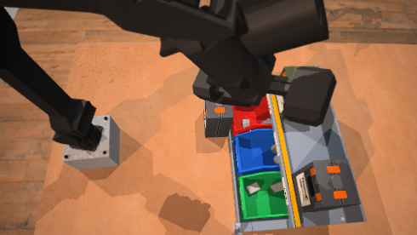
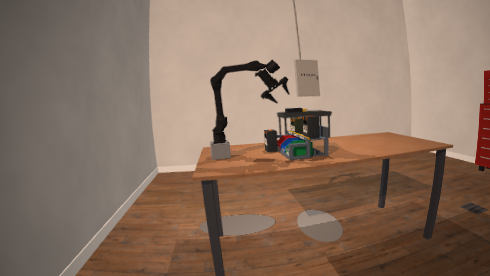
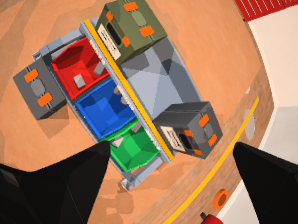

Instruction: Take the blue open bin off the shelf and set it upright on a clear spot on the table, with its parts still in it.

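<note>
The yellow rail is 250 mm below my hand, 100 mm ahead of it and 40 mm to the left of it. Round my hand: blue open bin: 310 mm below, 70 mm ahead, 30 mm to the left; green bin: 310 mm below, 90 mm ahead, 80 mm to the right; olive case: 200 mm below, 160 mm to the left, 120 mm ahead.
</note>
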